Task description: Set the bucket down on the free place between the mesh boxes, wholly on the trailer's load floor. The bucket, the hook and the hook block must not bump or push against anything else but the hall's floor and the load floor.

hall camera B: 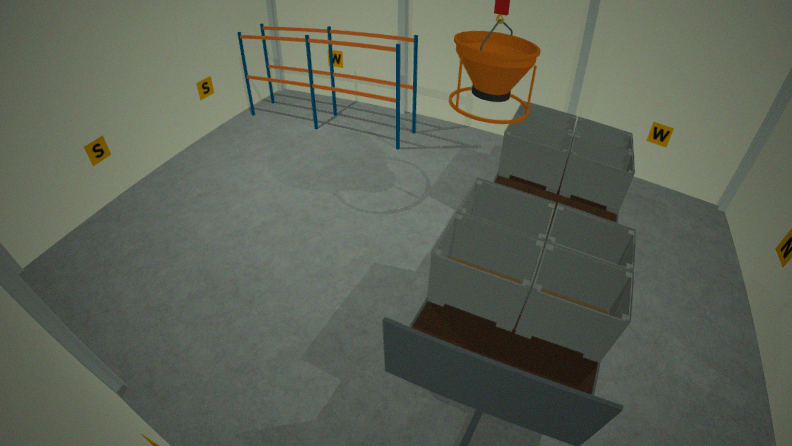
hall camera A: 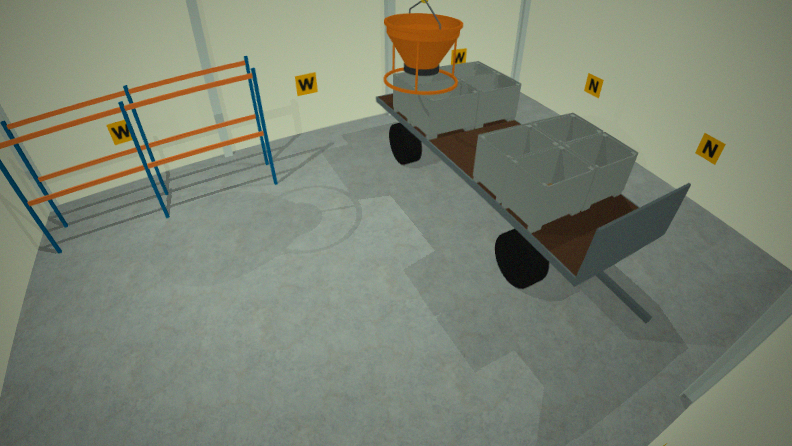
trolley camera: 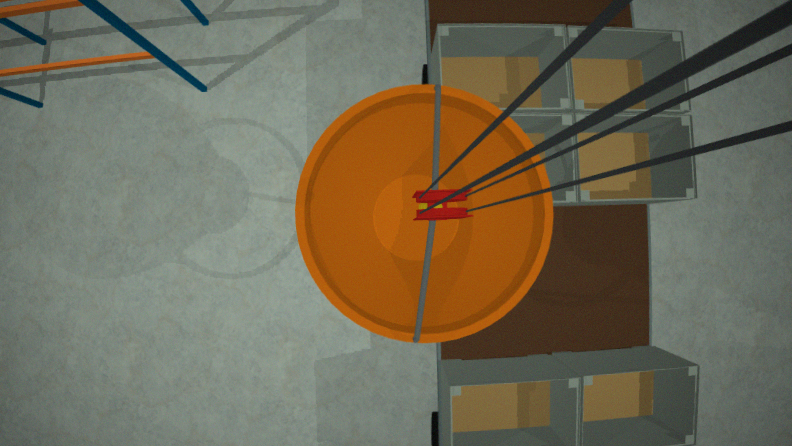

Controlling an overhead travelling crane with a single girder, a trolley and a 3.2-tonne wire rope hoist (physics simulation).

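Note:
The orange bucket [hall camera A: 422,47] [hall camera B: 494,72] [trolley camera: 410,254] hangs upright by its bail from the hook [hall camera A: 423,1] [hall camera B: 500,18] [trolley camera: 435,205], under the red hook block [hall camera B: 502,6] [trolley camera: 443,195]. In the trolley view it overlaps the trailer's left edge, part of the gap and a corner of the far mesh boxes [hall camera A: 454,116] [hall camera B: 532,155] [trolley camera: 673,166]. The near mesh boxes [hall camera A: 554,166] [hall camera B: 476,277] [trolley camera: 498,371] stand across the gap. Brown load floor [hall camera A: 454,149] [hall camera B: 498,343] [trolley camera: 598,265] shows between the groups. The bucket's foot ring hangs well above the load floor.
A blue and orange rack [hall camera A: 142,157] [hall camera B: 397,110] [trolley camera: 144,47] stands on the side away from the trailer. The grey headboard [hall camera A: 634,238] [hall camera B: 487,376] rises at the trailer's near end. The bucket's shadow lies on the hall floor between rack and trailer.

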